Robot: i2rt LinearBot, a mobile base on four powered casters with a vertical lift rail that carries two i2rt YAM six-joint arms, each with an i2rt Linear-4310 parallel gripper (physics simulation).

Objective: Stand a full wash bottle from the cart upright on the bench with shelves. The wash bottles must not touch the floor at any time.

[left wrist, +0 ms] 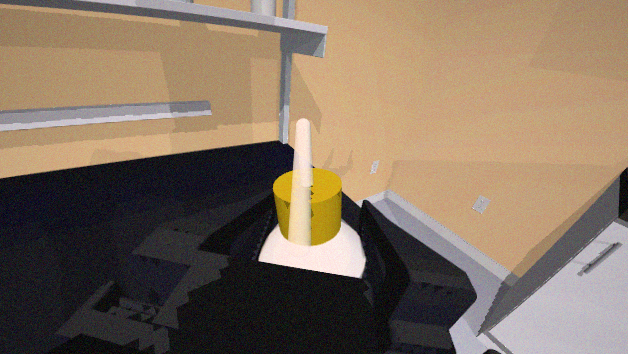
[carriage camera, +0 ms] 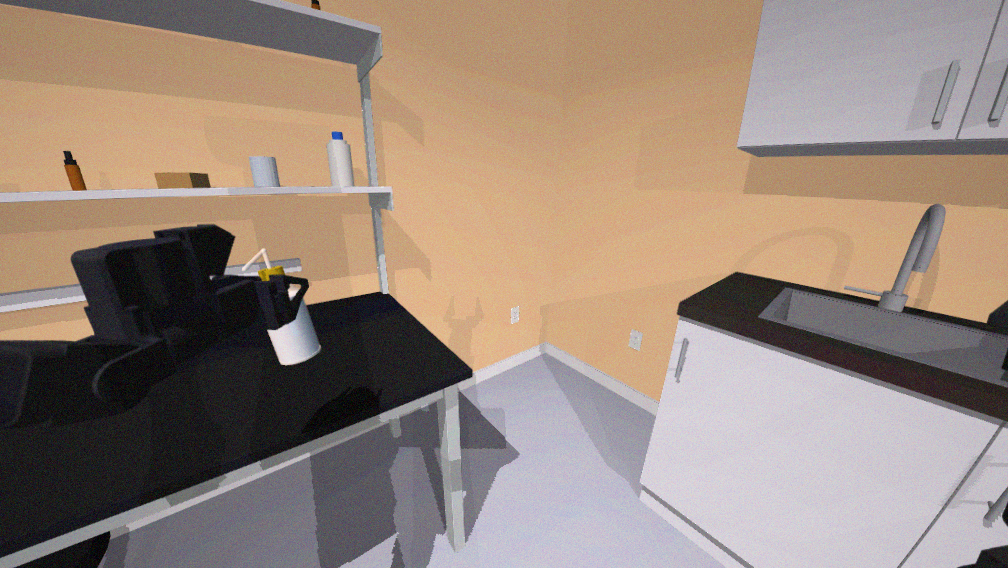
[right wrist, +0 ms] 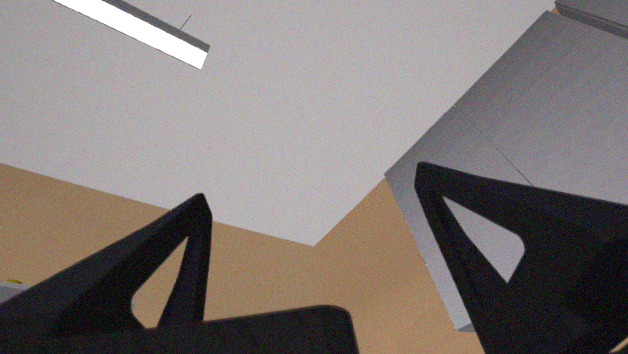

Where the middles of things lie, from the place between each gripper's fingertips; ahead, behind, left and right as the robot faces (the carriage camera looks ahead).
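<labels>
My left hand is 16 cm below the brown box [carriage camera: 164, 180], 39 cm short of it and 55 cm to the right of it.
As for my right hand, it's 124 cm to the right of the brown box and 72 cm short of it.
</labels>
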